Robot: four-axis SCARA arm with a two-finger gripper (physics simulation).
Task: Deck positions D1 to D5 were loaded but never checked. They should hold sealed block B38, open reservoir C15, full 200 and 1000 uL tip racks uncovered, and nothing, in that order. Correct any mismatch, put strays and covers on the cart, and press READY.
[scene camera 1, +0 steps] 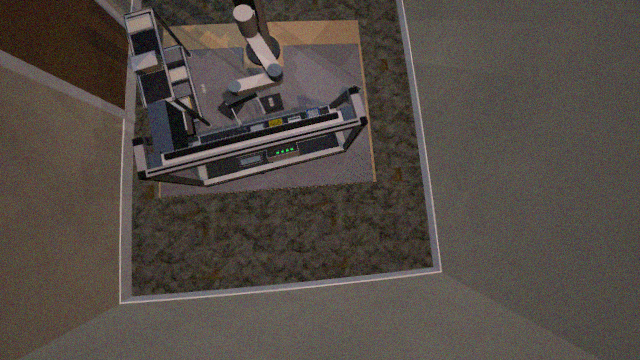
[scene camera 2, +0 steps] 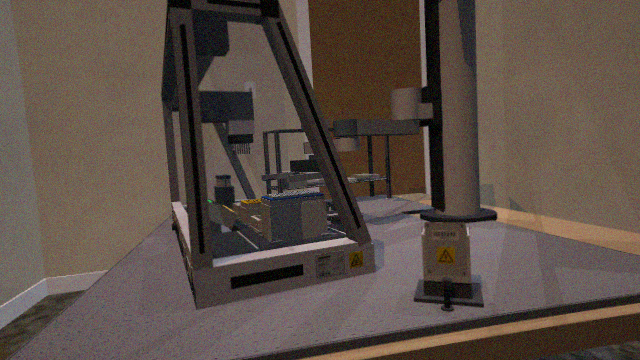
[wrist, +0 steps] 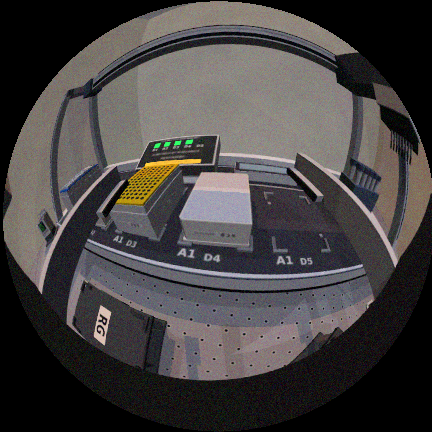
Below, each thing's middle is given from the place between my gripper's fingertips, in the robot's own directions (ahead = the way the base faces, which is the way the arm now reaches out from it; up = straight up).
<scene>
I see the READY button box [scene camera 2: 477,300] 670 mm to the left of my hand, 210 mm behind it and 120 mm below it.
</scene>
